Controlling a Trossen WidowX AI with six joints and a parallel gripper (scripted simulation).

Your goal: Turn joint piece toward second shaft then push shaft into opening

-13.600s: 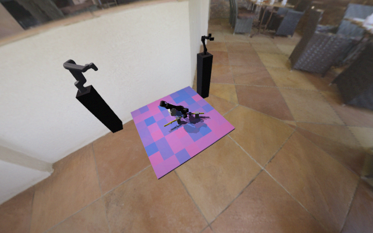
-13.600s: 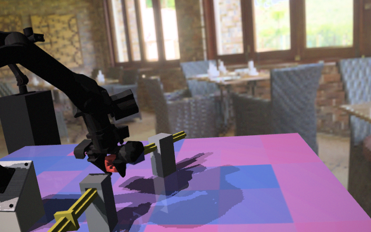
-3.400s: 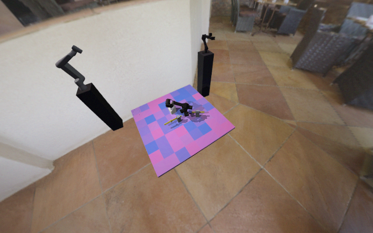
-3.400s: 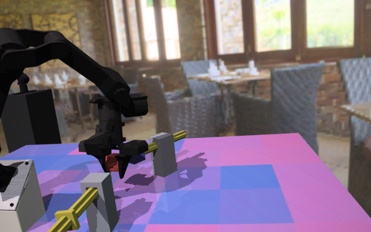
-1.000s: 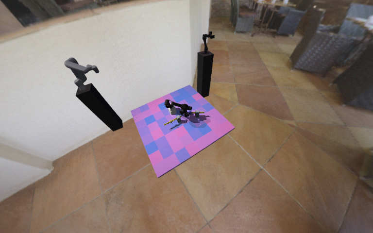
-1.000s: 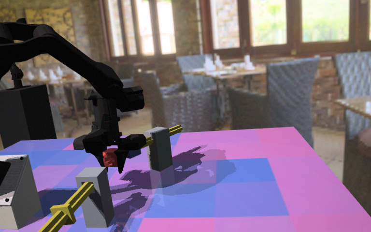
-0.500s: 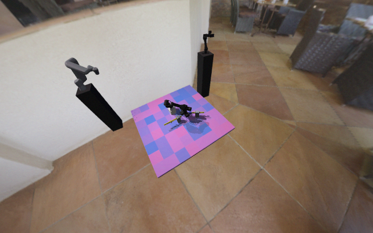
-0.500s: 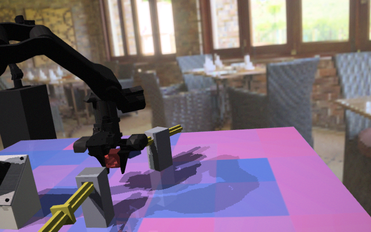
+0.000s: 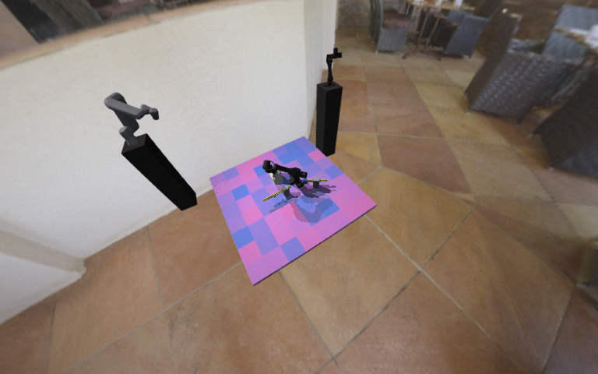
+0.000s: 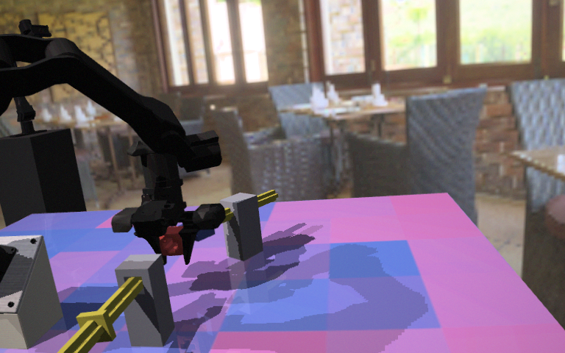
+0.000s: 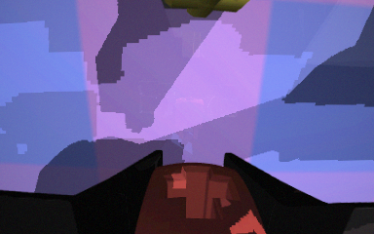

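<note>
My gripper tip is 40 mm below the red joint piece and 20 mm to the right of it.
</note>
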